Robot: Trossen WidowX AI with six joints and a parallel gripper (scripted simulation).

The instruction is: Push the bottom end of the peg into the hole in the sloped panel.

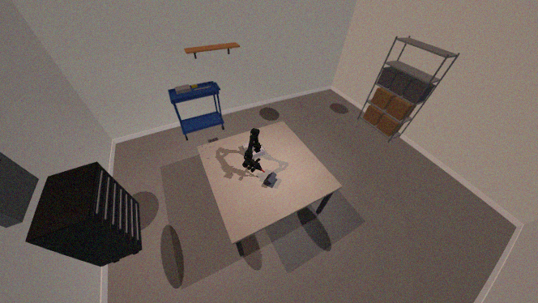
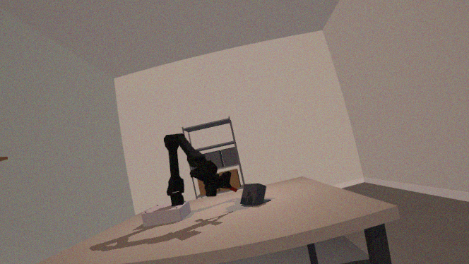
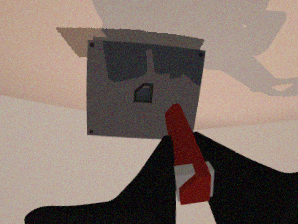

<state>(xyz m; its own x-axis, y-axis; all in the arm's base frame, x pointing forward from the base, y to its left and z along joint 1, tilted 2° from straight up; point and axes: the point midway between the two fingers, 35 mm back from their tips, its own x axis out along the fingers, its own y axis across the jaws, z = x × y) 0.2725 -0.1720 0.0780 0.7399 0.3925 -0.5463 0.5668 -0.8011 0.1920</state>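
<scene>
My gripper tip is 110 mm short of the grey sloped panel, 30 mm to the right of it and 70 mm above it. The rest, counted from my gripper tip: red peg 10 mm behind, 10 mm to the right, 10 mm above.
</scene>
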